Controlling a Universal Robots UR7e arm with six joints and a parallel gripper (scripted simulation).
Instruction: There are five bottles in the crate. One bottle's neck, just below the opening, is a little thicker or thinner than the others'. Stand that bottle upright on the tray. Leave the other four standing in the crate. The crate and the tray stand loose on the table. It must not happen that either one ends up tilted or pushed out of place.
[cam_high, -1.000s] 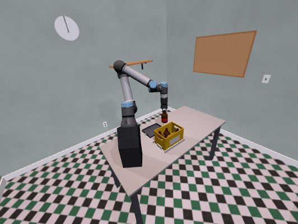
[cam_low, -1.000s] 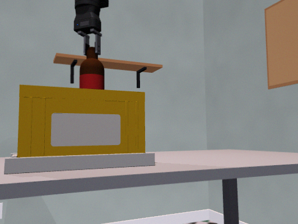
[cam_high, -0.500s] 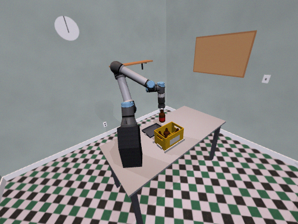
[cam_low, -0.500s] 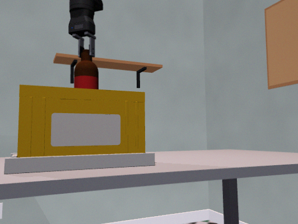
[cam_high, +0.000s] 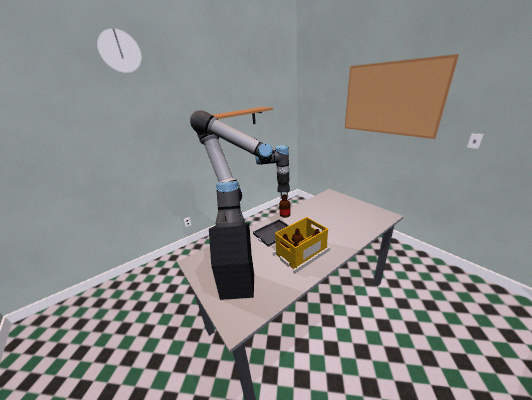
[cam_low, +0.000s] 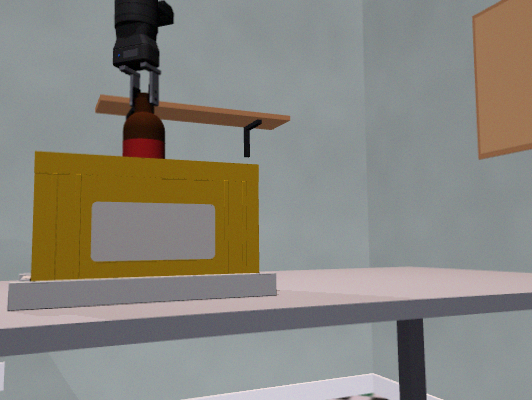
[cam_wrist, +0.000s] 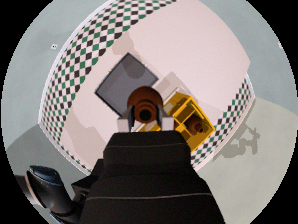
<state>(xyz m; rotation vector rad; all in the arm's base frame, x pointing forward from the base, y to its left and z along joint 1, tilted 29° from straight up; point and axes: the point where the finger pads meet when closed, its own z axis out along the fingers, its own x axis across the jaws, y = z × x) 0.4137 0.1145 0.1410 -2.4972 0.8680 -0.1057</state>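
Right now my hand is 70 mm above the brown bottle. Also, from my hand: dark tray (50 mm behind, 90 mm to the left, 330 mm below); crate (190 mm to the right, 250 mm below).
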